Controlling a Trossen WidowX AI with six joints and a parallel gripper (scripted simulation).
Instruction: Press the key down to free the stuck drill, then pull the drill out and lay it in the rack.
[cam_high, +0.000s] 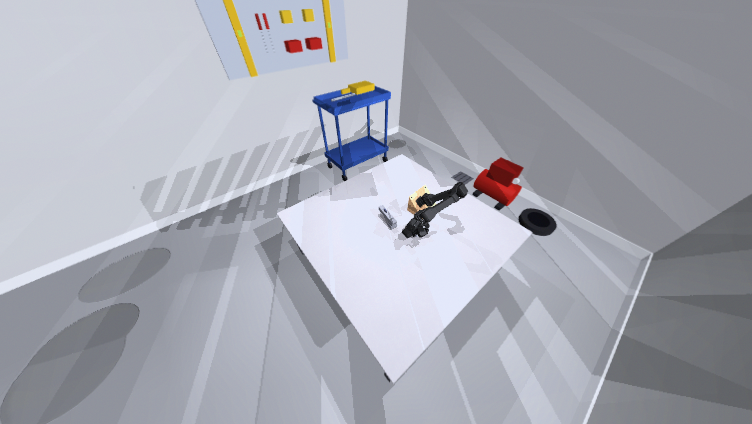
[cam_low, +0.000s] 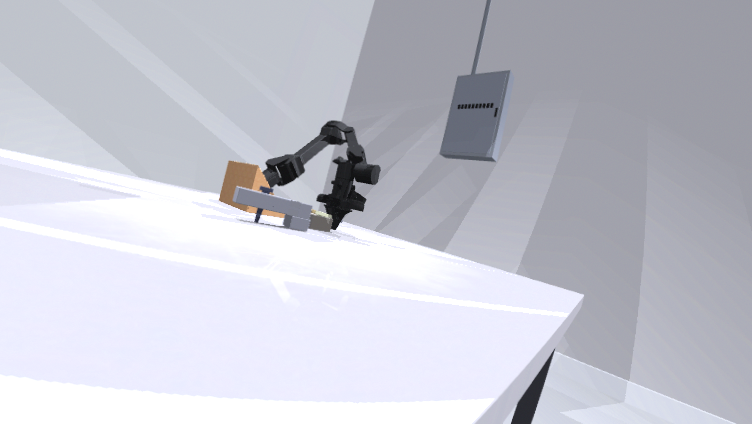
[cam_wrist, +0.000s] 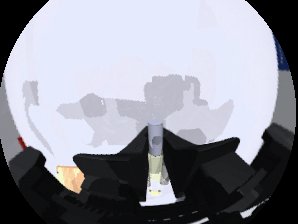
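My gripper tip is now 1 cm past the drill, 4 cm to the left of it and 4 cm below it. From my gripper tip the other things lie so: dark block 2 cm behind, 5 cm to the right, 1 cm above.
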